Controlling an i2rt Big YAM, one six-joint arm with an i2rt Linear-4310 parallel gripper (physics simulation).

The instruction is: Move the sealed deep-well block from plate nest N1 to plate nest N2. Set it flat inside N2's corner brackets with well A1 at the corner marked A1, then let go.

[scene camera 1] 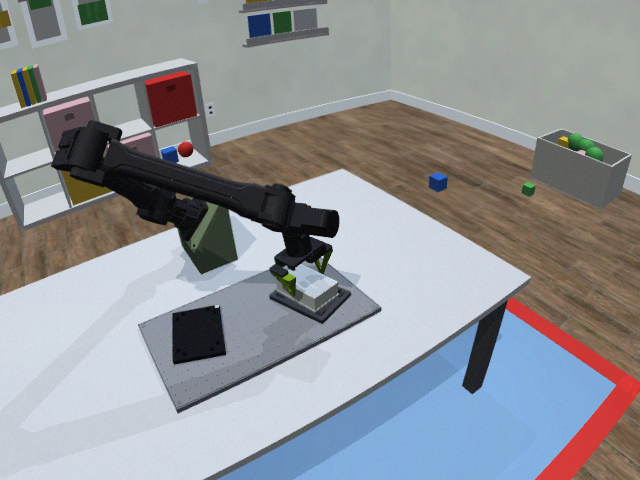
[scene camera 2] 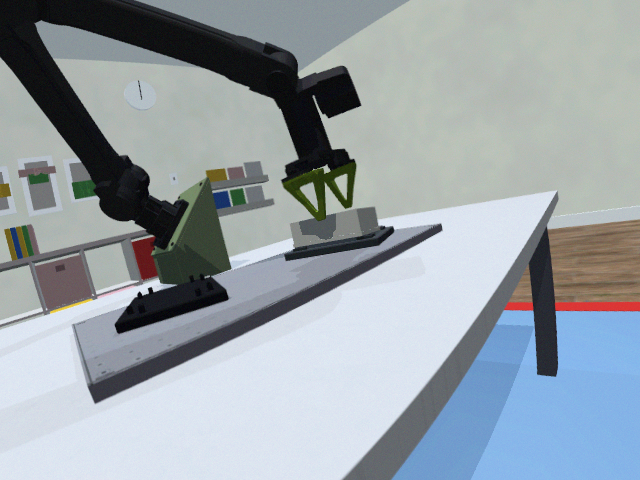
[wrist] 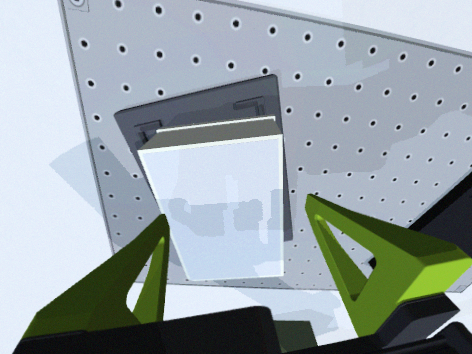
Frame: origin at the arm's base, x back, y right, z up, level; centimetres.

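Where they show: gripper, between the fingertips: (scene camera 1: 307, 284) (scene camera 2: 336, 213) (wrist: 238, 210); arm's base, origin of its link: (scene camera 1: 194, 217) (scene camera 2: 173, 225).
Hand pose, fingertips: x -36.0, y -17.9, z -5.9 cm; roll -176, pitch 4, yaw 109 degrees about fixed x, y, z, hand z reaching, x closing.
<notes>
Each offset is from my fingertips to the top centre of the thing. Level surfaces: height alone.
The sealed deep-well block @(dx +1.6, dy -0.5, dz +0.2 cm) (scene camera 1: 316, 283) (scene camera 2: 338, 227) (wrist: 225, 175), pale with a light, shiny top, sits in the dark nest N1 @(dx +1.5, dy -1.0, dz -4.0 cm) (scene camera 1: 332, 311) (scene camera 2: 338, 248) (wrist: 200, 106). My gripper (scene camera 1: 308, 283) (scene camera 2: 334, 212) (wrist: 238, 210) is open, with nothing held. Its green fingers straddle the block's long sides, tips near the height of its top. In the wrist view the left fingertip is close to the block's edge and the right one stands farther off. The black nest N2 @(dx +2.3, dy +27.9, dz -3.6 cm) (scene camera 1: 199, 335) (scene camera 2: 173, 311) (wrist: 452, 215) is empty, with a white mark at one corner. The A1 well cannot be made out.
Both nests stand on a grey perforated board @(dx +1.2, dy +13.8, dz -5.7 cm) (scene camera 1: 248, 335) (scene camera 2: 258, 304) (wrist: 340, 125) on the white table @(dz -7.0 cm) (scene camera 1: 413, 268) (scene camera 2: 310, 372). The arm's green wedge-shaped base mount (scene camera 1: 219, 240) (scene camera 2: 199, 242) stands behind the board, between the nests.
</notes>
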